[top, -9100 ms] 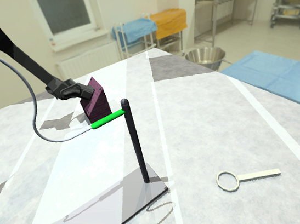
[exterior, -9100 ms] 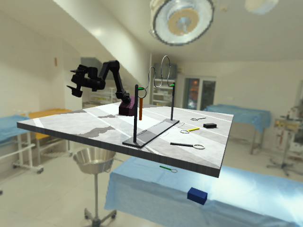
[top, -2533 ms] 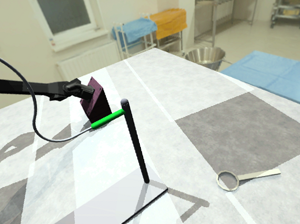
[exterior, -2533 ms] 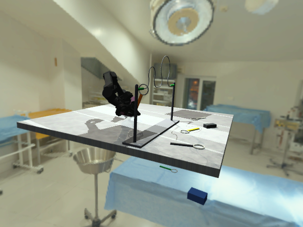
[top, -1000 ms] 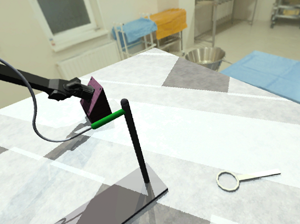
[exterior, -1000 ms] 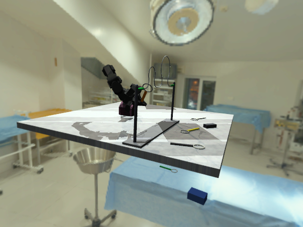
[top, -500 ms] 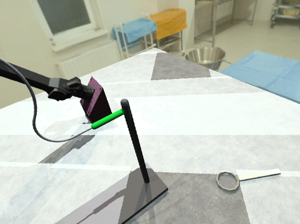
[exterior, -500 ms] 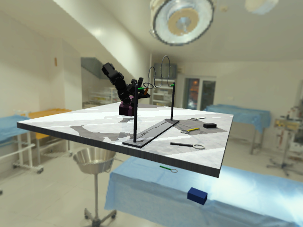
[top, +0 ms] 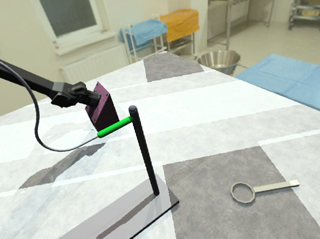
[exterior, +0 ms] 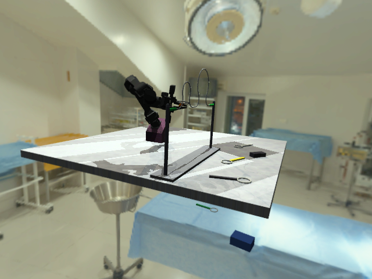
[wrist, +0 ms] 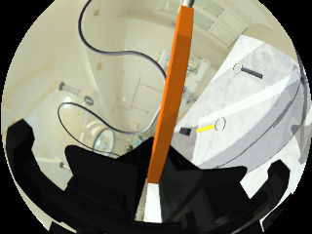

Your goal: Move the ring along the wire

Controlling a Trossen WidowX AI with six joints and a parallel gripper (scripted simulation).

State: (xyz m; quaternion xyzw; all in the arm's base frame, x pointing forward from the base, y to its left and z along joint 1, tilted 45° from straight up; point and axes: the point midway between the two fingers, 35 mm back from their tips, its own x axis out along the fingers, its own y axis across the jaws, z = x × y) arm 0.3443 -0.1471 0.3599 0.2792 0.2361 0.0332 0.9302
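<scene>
Now: gripper tip 100 mm to the left of the ring with orange handle, 20 mm below it and 10 mm short of it. From my gripper tip the other things lie so: black block 350 mm ahead, 310 mm to the left, 270 mm below.
</scene>
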